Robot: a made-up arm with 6 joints.
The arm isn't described. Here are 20 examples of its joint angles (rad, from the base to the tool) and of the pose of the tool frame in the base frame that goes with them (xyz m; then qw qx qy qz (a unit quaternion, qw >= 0)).
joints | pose
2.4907 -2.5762 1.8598 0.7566 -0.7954 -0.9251 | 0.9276 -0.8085 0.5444 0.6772 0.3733 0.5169 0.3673
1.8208 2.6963 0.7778 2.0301 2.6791 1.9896 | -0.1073 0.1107 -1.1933 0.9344 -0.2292 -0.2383 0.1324
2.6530 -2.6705 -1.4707 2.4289 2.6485 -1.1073 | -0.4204 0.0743 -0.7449 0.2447 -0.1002 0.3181 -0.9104
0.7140 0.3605 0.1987 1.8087 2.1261 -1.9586 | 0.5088 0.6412 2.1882 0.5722 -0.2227 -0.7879 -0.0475
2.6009 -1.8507 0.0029 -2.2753 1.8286 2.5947 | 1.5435 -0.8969 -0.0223 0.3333 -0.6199 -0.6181 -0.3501
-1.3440 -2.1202 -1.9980 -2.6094 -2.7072 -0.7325 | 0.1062 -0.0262 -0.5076 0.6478 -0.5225 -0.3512 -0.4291
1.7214 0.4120 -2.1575 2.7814 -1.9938 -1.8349 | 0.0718 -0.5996 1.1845 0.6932 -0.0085 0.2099 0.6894
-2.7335 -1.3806 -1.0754 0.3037 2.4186 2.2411 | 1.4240 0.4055 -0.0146 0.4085 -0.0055 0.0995 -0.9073
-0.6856 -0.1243 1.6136 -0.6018 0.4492 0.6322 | 0.8241 -0.6292 1.3712 0.1852 -0.2454 0.7625 -0.5692
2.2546 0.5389 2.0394 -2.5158 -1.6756 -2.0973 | -0.6551 0.6568 0.3701 0.5368 0.7709 -0.2769 0.2021
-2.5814 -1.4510 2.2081 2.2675 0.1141 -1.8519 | 0.1713 -0.0277 1.4502 0.2604 -0.1884 -0.2799 0.9046
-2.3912 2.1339 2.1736 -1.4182 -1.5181 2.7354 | 0.2801 -0.0018 -0.3428 0.4737 0.7616 -0.0091 0.4421
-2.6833 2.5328 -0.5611 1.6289 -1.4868 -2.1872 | -1.3060 -0.6948 -0.5964 0.6551 -0.5327 -0.5092 -0.1670
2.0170 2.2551 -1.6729 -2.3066 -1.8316 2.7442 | -0.6516 1.1528 0.7230 0.3172 -0.6823 -0.5661 0.3367
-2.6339 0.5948 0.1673 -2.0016 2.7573 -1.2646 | -0.9952 -0.6125 1.9087 0.0877 -0.6504 -0.5985 -0.4594
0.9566 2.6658 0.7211 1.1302 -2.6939 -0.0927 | 0.0999 0.1866 -1.2193 0.5608 -0.2632 0.1262 -0.7748
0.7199 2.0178 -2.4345 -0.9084 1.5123 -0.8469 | 0.3859 0.2998 1.0691 0.3193 -0.4673 0.3615 -0.7410
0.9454 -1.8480 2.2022 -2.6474 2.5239 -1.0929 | -0.3404 -0.4630 1.1631 0.3220 0.4345 -0.7779 0.3201
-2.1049 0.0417 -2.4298 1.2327 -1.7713 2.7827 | 0.3405 0.4411 0.5864 0.1208 0.6945 -0.2371 -0.6685
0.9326 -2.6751 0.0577 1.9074 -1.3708 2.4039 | -0.5162 -0.7297 -1.2380 0.6625 0.4492 0.5506 -0.2368
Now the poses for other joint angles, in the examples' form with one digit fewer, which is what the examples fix.
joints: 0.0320 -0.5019 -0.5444 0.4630 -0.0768 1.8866
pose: -1.333 0.094 1.869 0.776 -0.179 -0.498 0.342
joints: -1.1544 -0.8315 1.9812 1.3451 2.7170 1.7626
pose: 0.200 -0.147 1.518 0.042 -0.112 -0.846 -0.520
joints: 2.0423 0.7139 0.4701 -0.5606 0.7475 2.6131
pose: -0.808 1.406 1.450 0.286 -0.431 0.665 0.539
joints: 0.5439 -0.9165 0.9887 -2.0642 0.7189 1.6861
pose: -0.485 -0.382 2.100 0.711 0.224 0.251 -0.617
